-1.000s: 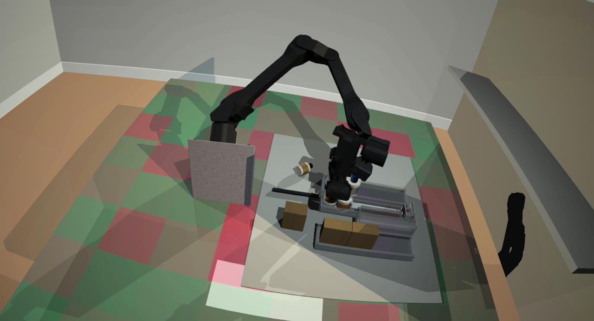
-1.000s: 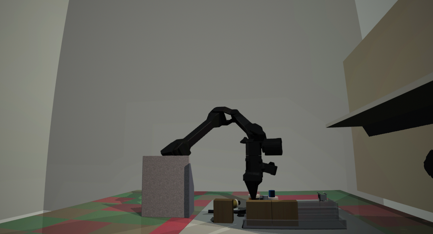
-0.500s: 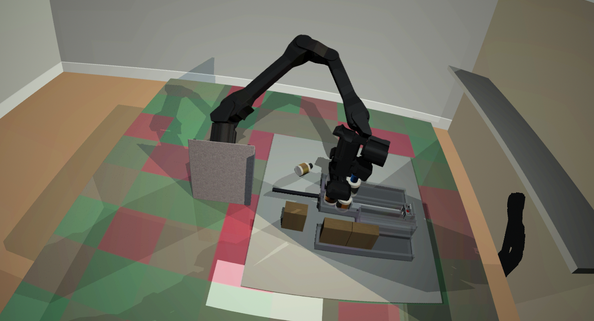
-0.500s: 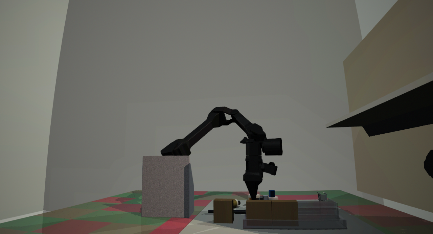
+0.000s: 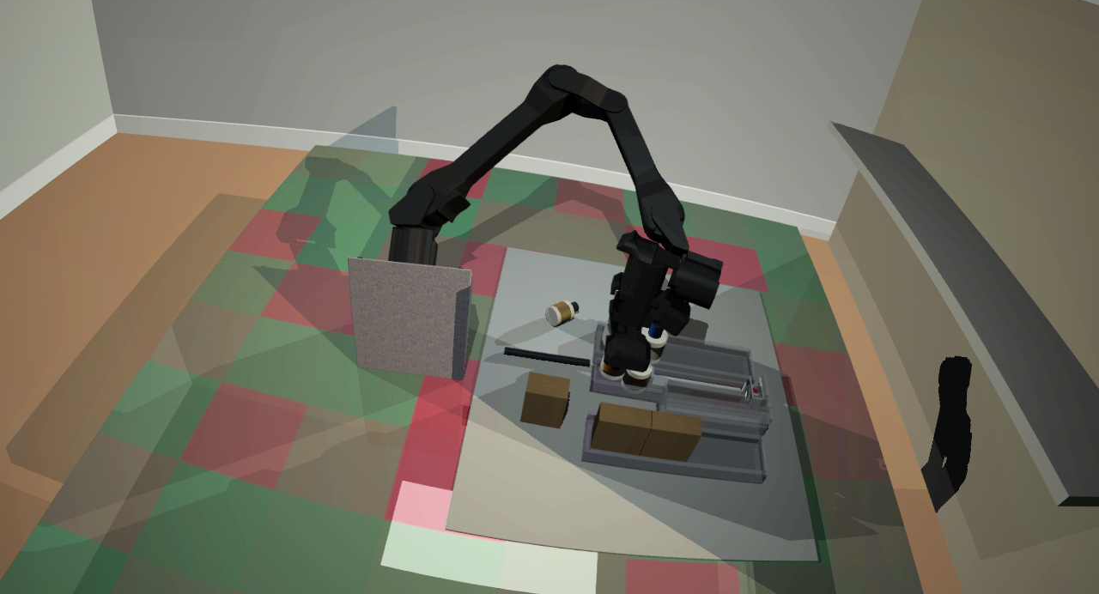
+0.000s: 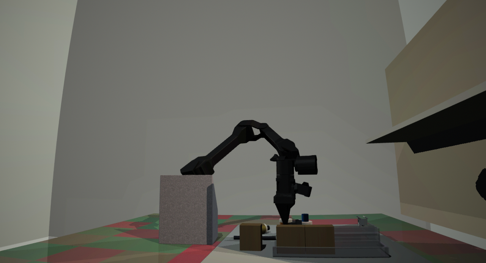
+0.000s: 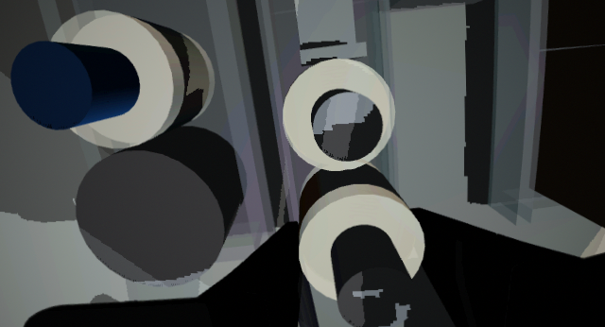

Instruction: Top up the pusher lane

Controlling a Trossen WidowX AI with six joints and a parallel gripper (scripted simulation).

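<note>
The grey cylinder is 8 cm to the left of my gripper tip, 3 cm below it and 2 cm ahead of it. Also, from my gripper tip: black bar 10 cm behind, 5 cm below, 4 cm to the left; brown box 11 cm behind, 8 cm to the right, 2 cm below; pusher plate 15 cm ahead, 5 cm to the right, 1 cm below.
</note>
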